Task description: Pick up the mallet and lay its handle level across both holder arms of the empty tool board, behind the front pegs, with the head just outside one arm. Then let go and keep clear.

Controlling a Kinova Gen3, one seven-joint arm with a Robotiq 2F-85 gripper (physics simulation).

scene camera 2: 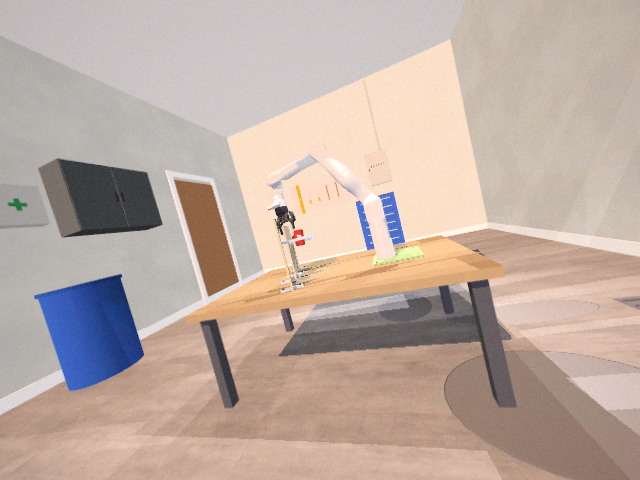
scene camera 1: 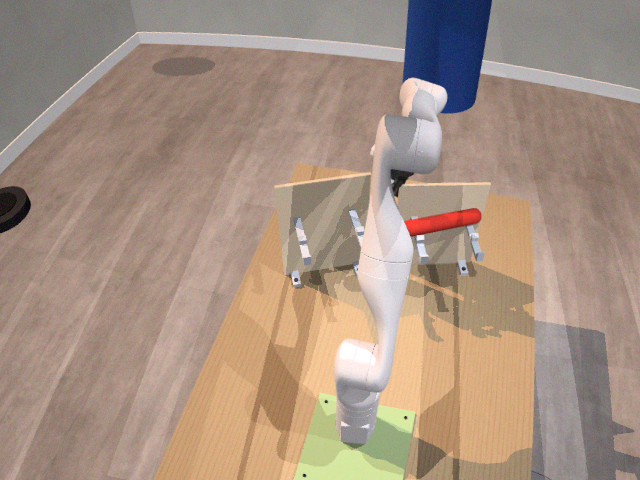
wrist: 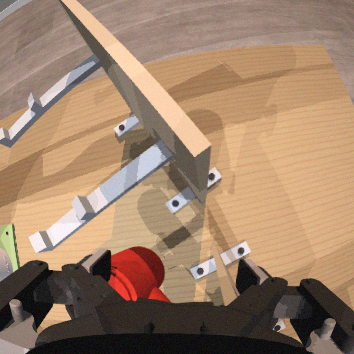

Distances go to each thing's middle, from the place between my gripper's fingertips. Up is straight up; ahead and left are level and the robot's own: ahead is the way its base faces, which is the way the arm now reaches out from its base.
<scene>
My gripper is now 120 mm to the left of the red mallet (scene camera 1: 440, 222), 50 mm above it and 20 mm past it.
</scene>
